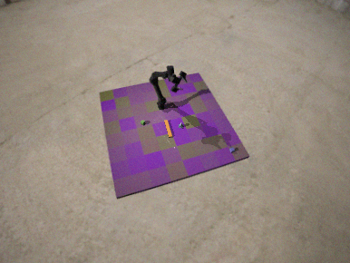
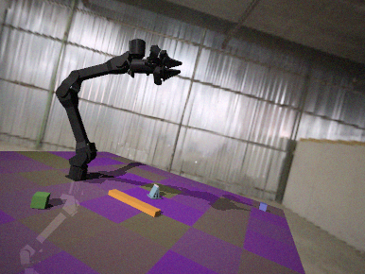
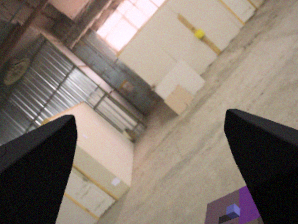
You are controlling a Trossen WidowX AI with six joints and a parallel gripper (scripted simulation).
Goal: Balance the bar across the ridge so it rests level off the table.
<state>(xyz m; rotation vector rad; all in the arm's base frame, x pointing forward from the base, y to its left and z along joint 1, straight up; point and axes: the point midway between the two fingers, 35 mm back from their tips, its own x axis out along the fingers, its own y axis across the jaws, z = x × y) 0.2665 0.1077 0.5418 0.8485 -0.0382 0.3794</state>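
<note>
My gripper tip is 540 mm above the orange bar, 140 mm to the left of it and 10 mm short of it. From my gripper tip the other things lie so: green cube: 530 mm below, 370 mm to the right, 140 mm behind; then small blue cube: 530 mm below, 440 mm ahead, 380 mm to the left.
</note>
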